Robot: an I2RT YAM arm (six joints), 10 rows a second.
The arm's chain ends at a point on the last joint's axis. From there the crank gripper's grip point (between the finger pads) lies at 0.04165 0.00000 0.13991 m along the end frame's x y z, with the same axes.
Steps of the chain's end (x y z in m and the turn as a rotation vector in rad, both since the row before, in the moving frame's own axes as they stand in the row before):
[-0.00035 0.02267 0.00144 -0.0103 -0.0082 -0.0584]
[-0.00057 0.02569 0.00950 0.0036 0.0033 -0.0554]
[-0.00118 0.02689 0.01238 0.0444 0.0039 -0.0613]
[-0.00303 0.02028 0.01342 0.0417 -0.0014 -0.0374]
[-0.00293 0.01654 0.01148 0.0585 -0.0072 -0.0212]
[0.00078 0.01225 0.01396 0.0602 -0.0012 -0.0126]
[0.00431 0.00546 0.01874 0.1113 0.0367 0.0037]
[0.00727 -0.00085 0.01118 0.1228 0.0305 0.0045]
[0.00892 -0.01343 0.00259 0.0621 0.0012 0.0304]
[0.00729 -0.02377 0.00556 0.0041 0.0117 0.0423]
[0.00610 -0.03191 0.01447 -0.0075 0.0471 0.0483]
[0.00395 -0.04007 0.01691 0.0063 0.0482 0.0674]
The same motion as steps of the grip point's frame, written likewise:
[-0.00153 0.02171 0.00178 -0.0103 -0.0082 -0.0584]
[-0.00019 0.02287 0.00936 0.0036 0.0033 -0.0554]
[-0.00090 0.01812 0.01202 0.0444 0.0039 -0.0613]
[-0.00336 0.01289 0.01332 0.0417 -0.0014 -0.0374]
[-0.00403 0.00748 0.01151 0.0585 -0.0072 -0.0212]
[0.00056 0.00331 0.01374 0.0602 -0.0012 -0.0126]
[0.00943 -0.00983 0.01626 0.1113 0.0367 0.0037]
[0.01154 -0.01771 0.00881 0.1228 0.0305 0.0045]
[0.00920 -0.02084 0.00231 0.0621 0.0012 0.0304]
[0.00890 -0.02255 0.00507 0.0041 0.0117 0.0423]
[0.01256 -0.02870 0.01234 -0.0075 0.0471 0.0483]
[0.01057 -0.03791 0.01475 0.0063 0.0482 0.0674]

